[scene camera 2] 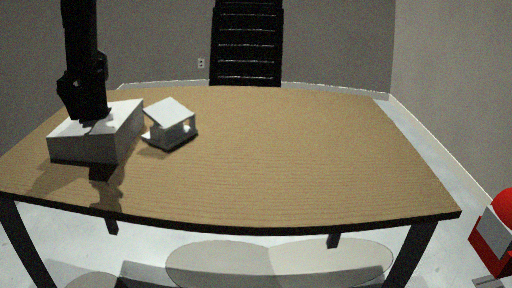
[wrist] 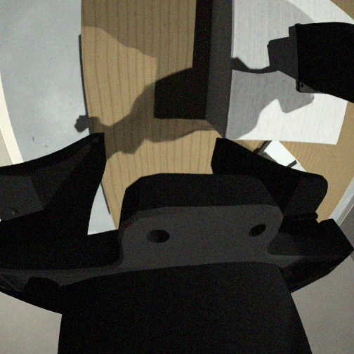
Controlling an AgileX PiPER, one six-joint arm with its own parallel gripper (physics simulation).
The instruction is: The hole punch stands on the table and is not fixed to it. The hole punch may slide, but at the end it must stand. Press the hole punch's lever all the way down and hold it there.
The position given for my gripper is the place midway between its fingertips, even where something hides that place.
In view: my gripper (scene camera 2: 83, 111) and a hole punch (scene camera 2: 157, 136).
My gripper also shows in the wrist view (wrist: 159, 148).
